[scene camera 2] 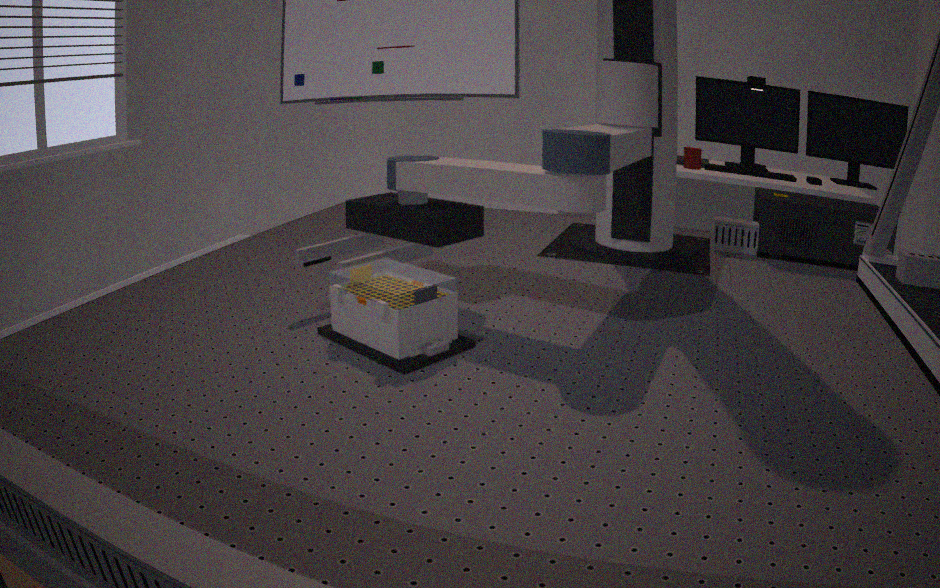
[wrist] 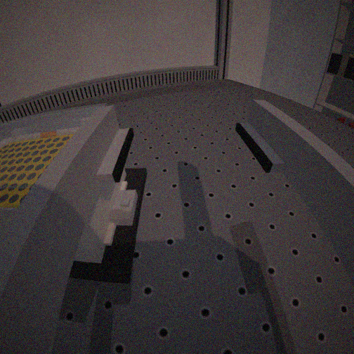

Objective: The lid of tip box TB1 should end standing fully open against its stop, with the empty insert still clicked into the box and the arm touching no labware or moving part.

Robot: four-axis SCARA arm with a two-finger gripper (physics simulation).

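Frame: origin at the arm's base, x right, y ahead, z up, level; centimetres.
Seen in the pictures: gripper, fingertip midpoint: (scene camera 2: 317, 264); arm's base at its link origin: (scene camera 2: 633, 252).
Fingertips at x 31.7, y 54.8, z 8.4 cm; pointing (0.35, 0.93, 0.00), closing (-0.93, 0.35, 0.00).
Observation:
Offsets run from my fingertips to a thing's top centre. "pt": to the spot under its first point.
Tip box TB1 {dy +2.6, dx -11.5, dz +0.6 cm} (scene camera 2: 363, 325) is a white box on a black base {pt dy +9.8, dx -16.8, dz -6.4 cm} (scene camera 2: 408, 365) (wrist: 120, 270). Its clear lid {pt dy -0.6, dx -12.9, dz +0.5 cm} (scene camera 2: 415, 268) lies over the top and looks closed. The yellow insert {dy +2.6, dx -11.5, dz +0.3 cm} (scene camera 2: 391, 289) (wrist: 30, 165) with rows of holes sits inside; whether it is clicked in cannot be told. A pale latch-like part {pt dy +5.9, dx -18.1, dz -5.6 cm} (scene camera 2: 435, 346) (wrist: 123, 206) sticks out low on the box's side. My gripper (scene camera 2: 328, 260) (wrist: 184, 115) is shut with its fingers standing apart and nothing between them. It is behind the box in the scene view; in the wrist view the left finger partly covers the box. Contact cannot be told.
The arm (scene camera 2: 485, 183) reaches left from its column (scene camera 2: 634, 208), with the dark gripper body (scene camera 2: 413, 219) at its end. A desk with two monitors (scene camera 2: 747, 114) (scene camera 2: 857, 129) stands at the back right. A slotted rail (wrist: 150, 80) runs along the far table edge.

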